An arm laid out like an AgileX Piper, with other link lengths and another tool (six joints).
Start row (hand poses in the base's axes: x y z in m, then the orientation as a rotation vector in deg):
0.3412 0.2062 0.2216 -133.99 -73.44 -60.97
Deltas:
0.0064 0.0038 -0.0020 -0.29 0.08 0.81
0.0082 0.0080 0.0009 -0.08 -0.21 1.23
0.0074 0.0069 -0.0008 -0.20 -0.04 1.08
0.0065 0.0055 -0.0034 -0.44 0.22 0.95
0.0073 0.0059 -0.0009 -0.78 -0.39 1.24
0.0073 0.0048 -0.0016 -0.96 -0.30 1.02
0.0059 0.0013 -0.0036 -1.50 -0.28 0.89
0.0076 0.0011 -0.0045 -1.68 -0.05 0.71
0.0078 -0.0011 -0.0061 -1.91 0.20 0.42
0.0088 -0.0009 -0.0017 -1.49 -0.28 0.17
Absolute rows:
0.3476 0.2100 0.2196 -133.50 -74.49 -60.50
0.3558 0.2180 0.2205 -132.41 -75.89 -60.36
0.3632 0.2249 0.2197 -131.57 -77.17 -59.99
0.3697 0.2304 0.2163 -131.07 -78.41 -59.22
0.3770 0.2363 0.2154 -130.40 -80.45 -58.98
0.3843 0.2411 0.2138 -130.06 -82.38 -58.60
0.3902 0.2424 0.2102 -130.20 -84.62 -57.95
0.3978 0.2435 0.2057 -130.65 -86.75 -56.94
0.4056 0.2424 0.1996 -131.55 -88.69 -55.53
0.4144 0.2415 0.1979 -132.34 -90.22 -55.02

